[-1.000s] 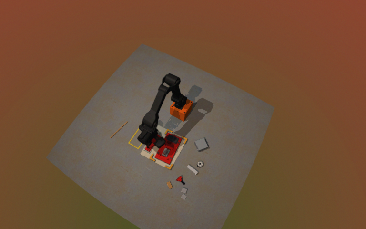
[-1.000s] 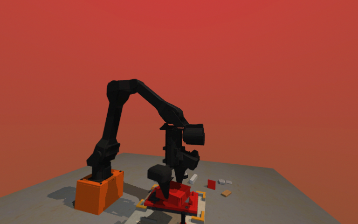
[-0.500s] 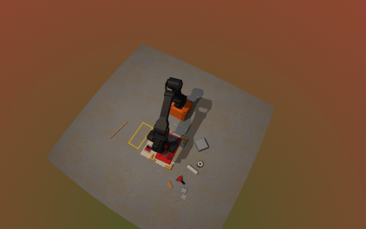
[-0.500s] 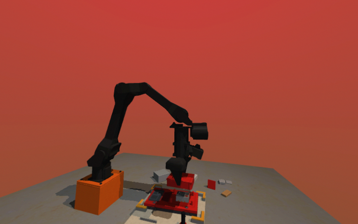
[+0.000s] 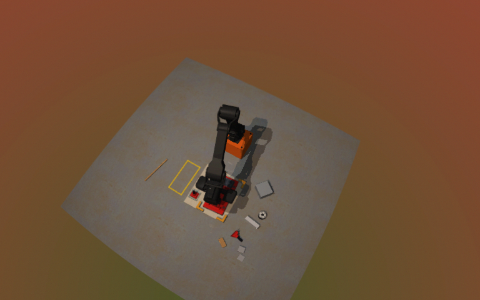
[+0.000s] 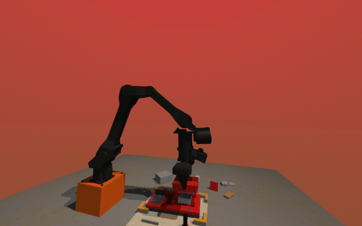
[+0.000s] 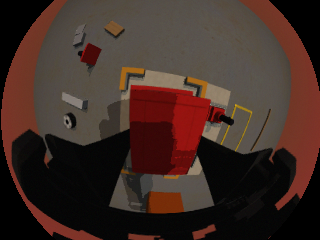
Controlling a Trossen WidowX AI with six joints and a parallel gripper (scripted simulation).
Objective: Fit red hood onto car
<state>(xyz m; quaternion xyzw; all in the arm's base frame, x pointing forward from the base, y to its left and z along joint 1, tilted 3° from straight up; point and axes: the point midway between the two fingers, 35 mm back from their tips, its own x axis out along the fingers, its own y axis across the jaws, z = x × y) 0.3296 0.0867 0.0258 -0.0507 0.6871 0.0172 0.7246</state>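
Now: gripper tip 10 mm past the grey engine block, 10 mm to the right of it and 60 mm above it. Also, from my gripper tip: red hood 10 mm above; then tan tile 170 mm ahead, 140 mm to the left, 80 mm below; then grey bar 210 mm to the left, 80 mm below.
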